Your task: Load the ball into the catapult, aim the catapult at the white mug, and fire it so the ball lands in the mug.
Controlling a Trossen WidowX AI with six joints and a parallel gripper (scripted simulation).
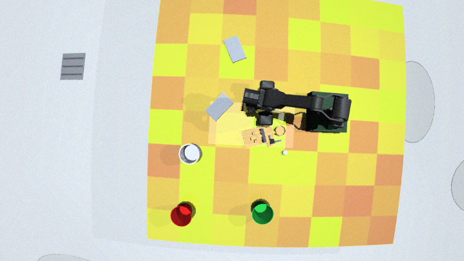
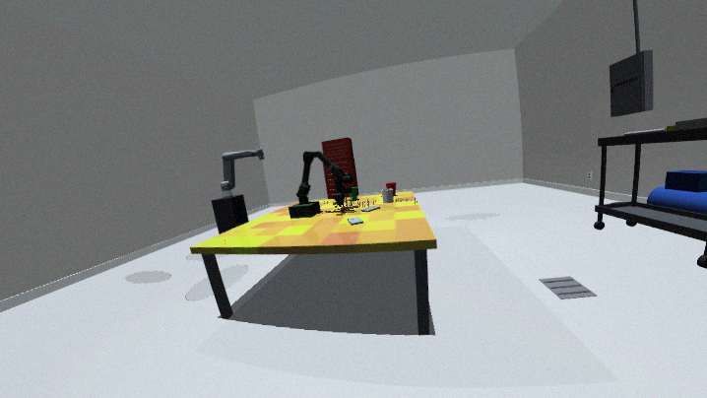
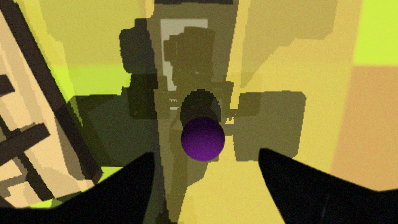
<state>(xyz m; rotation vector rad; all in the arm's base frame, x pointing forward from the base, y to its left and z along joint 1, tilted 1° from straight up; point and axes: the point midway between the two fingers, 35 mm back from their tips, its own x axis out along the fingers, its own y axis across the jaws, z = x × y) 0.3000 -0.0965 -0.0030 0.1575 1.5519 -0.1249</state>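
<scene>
Now: the purple ball 30 mm below my gripper tip. The rest, counted from my gripper tip: white mug: 360 mm ahead, 170 mm to the left, 20 mm below; white ball: 230 mm to the left, 70 mm behind, 30 mm below; catapult: 140 mm to the left, 10 mm above.
</scene>
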